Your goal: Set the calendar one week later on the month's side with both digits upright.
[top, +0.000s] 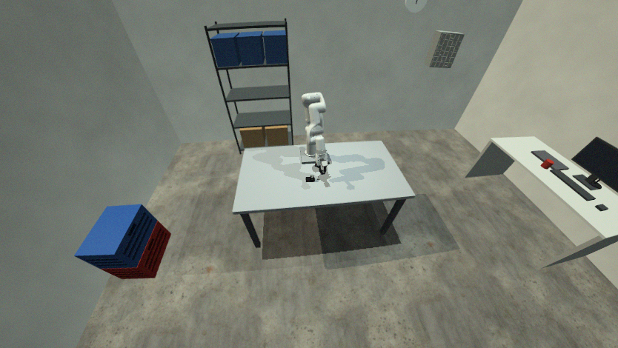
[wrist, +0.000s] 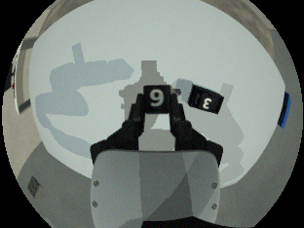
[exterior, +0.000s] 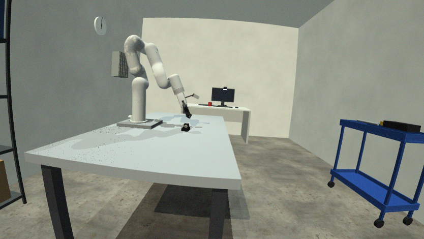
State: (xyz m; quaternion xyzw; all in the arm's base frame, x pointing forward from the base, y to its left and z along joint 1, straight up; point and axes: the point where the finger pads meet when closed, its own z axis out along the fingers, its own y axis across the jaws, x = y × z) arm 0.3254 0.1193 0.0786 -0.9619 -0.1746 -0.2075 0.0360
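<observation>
The cube is 2 cm below my hand and 1 cm ahead of it.
</observation>
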